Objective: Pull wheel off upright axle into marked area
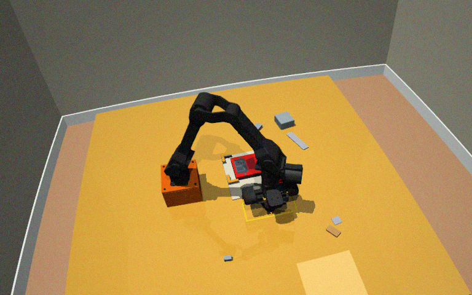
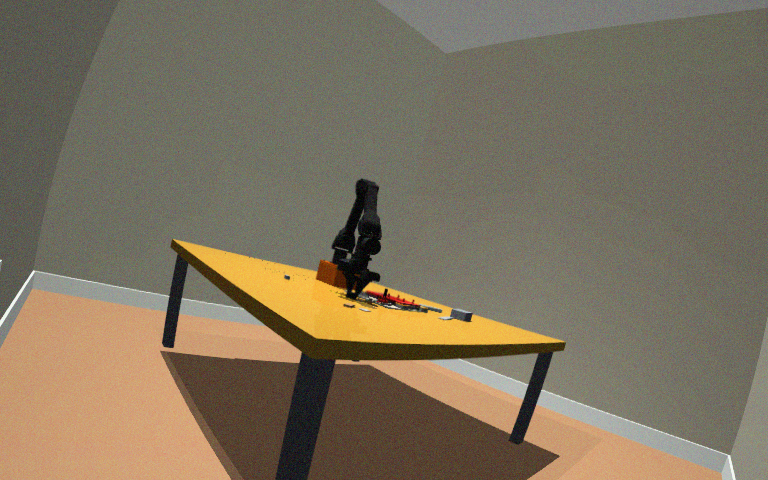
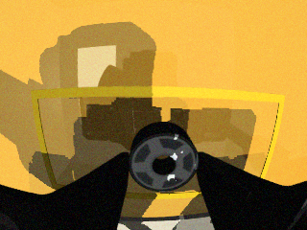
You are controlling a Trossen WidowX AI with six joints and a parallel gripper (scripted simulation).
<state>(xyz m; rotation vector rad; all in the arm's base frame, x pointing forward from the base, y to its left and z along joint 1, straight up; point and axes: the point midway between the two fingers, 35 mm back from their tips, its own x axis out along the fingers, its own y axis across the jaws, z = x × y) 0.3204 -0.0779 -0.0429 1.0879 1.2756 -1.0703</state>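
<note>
My gripper tip is now right at the wheel. Round my gripper tip: tan tile 21 cm ahead, 12 cm to the right, 1 cm below.
</note>
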